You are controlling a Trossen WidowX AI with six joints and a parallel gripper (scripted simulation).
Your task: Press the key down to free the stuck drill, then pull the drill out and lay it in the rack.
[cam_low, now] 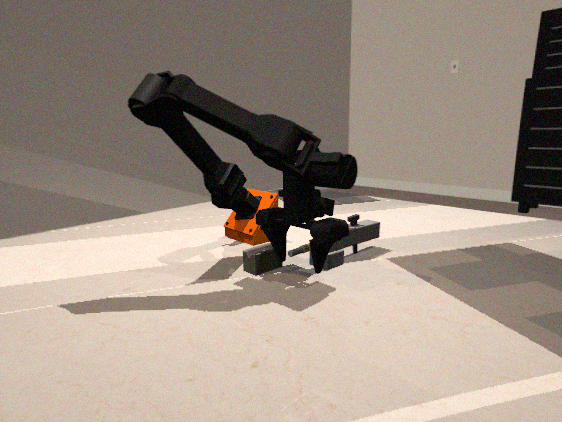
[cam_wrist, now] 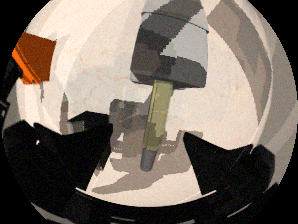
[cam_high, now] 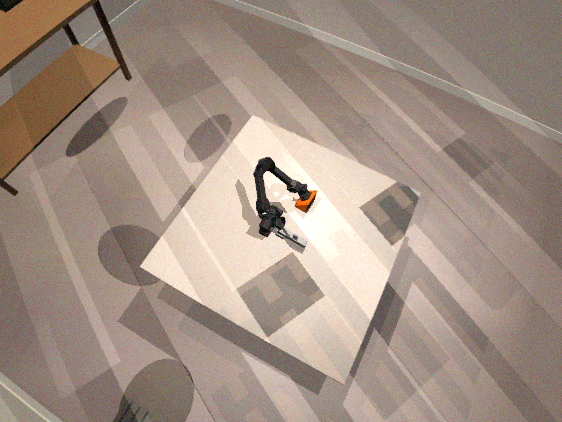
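The drill lies 4 cm to the left of my gripper tip and 3 cm above it. From my gripper tip the other things lie so: dark key 2 cm ahead, 16 cm to the left, 4 cm above; then grey rack 8 cm behind, 1 cm to the right.
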